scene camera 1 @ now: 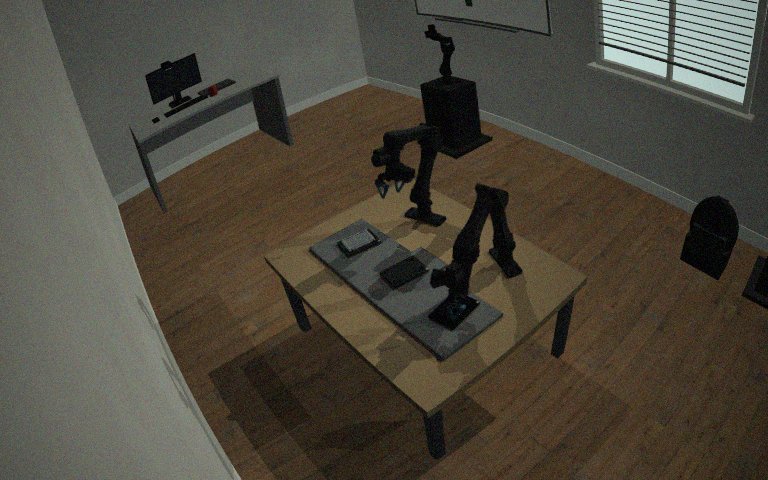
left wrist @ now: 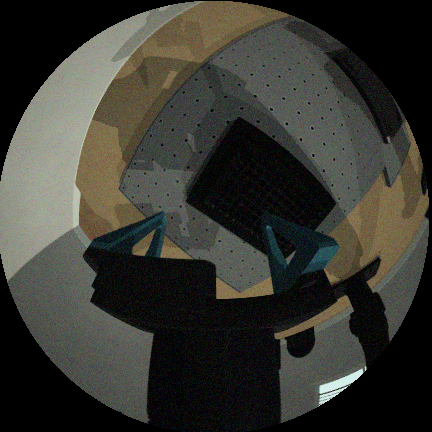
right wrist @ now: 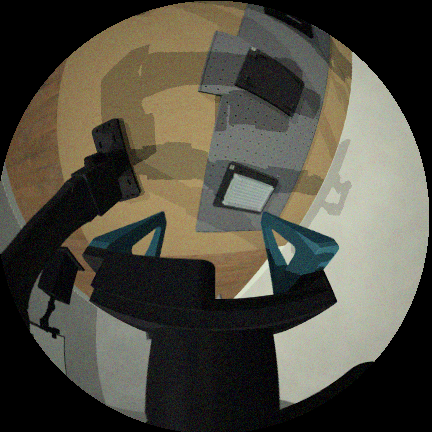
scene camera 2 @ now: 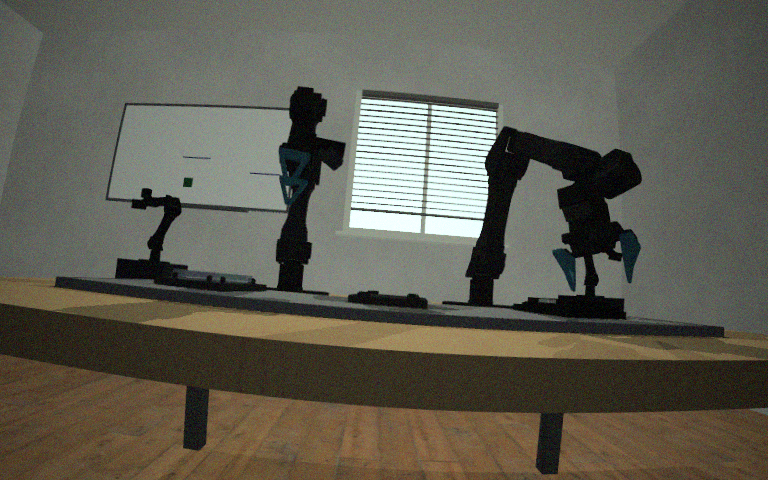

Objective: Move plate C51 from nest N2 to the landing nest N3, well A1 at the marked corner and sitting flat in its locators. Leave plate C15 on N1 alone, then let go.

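Note:
A black plate with a grid of wells (scene camera 1: 444,318) (left wrist: 260,175) lies on the right-hand nest in scene camera 1. A light plate (scene camera 1: 358,241) (scene camera 2: 212,277) (right wrist: 247,192) sits on the dark nest at the other end. The middle nest (scene camera 1: 403,272) (scene camera 2: 387,298) (right wrist: 270,82) is low and dark, and I see no plate standing up from it. Plate labels and corner marks are unreadable. My left gripper (scene camera 1: 455,308) (scene camera 2: 600,285) (left wrist: 213,216) is open above the black plate, fingers apart from it. My right gripper (scene camera 1: 390,193) (scene camera 2: 293,178) (right wrist: 213,216) is open and empty, high behind the light plate.
A grey perforated board (scene camera 1: 368,283) (left wrist: 300,90) (right wrist: 250,135) bears the nests in a row on the wooden table (scene camera 1: 396,362) (scene camera 2: 396,379). Both arm bases stand behind the board. A desk (scene camera 1: 198,107) with a monitor and a pedestal (scene camera 1: 450,113) with a small arm stand beyond the table.

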